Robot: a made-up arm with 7 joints. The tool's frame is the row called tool.
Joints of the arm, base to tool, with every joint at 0 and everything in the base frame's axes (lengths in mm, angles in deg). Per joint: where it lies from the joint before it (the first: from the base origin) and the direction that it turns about. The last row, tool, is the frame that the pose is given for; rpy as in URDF.
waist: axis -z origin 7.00 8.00 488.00
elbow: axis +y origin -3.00 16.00 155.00
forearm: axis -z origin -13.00 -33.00 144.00
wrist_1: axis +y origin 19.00 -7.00 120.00
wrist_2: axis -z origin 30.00 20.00 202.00
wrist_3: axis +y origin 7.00 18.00 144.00
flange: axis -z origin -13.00 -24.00 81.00
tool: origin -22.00 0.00 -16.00 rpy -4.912 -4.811 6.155
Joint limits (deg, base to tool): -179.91..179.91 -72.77..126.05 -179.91..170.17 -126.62..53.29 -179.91..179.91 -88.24..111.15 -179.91..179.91
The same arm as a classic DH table. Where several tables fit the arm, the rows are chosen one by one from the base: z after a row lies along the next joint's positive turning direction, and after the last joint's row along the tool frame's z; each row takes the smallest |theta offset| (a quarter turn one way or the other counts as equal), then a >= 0, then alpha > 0; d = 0 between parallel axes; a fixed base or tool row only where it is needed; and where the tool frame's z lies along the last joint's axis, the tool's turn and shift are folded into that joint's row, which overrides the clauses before.
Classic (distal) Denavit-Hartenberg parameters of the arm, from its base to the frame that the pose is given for. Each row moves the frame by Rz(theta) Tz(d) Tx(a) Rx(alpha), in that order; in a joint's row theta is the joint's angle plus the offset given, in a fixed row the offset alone. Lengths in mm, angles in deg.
base (fixed): d 0; theta offset 48.81; a 10.6; alpha 180
waist: d -643; theta offset 48.81; a -3; alpha 90
elbow: d -17; theta offset 0; a -13; alpha -90
forearm: d -264; theta offset 0; a 19; alpha 90
wrist_1: d 13; theta offset 0; a 30; alpha -90
wrist_2: d -346; theta offset 0; a 7; alpha 90
wrist_3: d -6; theta offset 0; a -13; alpha -90
flange: d 75.8; theta offset -50.46; a -14; alpha 173.13
tool (fixed): d 141.8; theta offset -44.51; a 0; alpha 0
Joint limits (deg, base to tool): -179.91..179.91 -72.77..126.05 -179.91..170.17 -126.62..53.29 -179.91..179.91 -88.24..111.15 -179.91..179.91

